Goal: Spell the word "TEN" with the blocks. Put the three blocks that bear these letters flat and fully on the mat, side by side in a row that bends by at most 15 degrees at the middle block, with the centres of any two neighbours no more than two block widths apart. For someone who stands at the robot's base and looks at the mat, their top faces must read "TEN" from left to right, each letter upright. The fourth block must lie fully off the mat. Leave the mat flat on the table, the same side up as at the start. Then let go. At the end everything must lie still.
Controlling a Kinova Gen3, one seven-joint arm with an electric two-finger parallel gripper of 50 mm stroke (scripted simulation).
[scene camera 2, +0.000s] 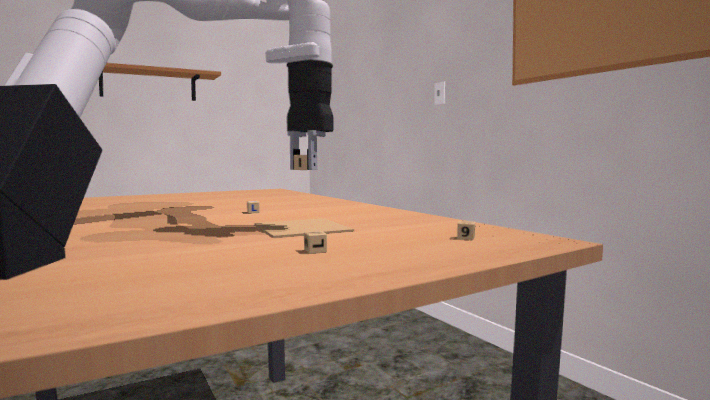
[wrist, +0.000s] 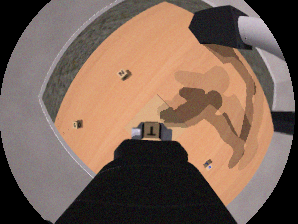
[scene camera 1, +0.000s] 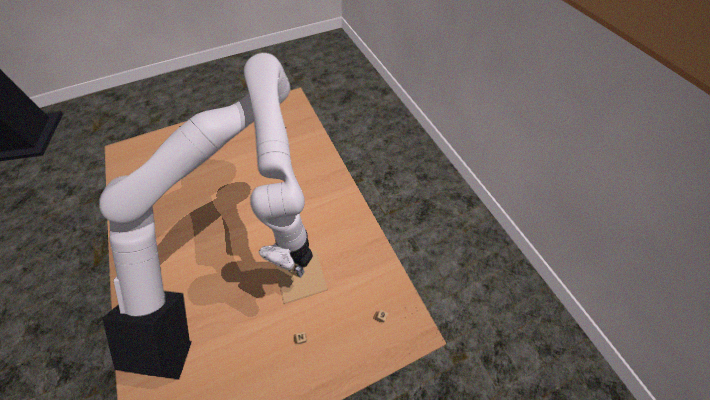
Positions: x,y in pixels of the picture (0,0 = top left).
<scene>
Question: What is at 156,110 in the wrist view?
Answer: A mat.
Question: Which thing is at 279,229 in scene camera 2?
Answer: A mat.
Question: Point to a mat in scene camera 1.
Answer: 312,282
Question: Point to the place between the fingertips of the gripper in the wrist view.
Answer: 151,128
</scene>
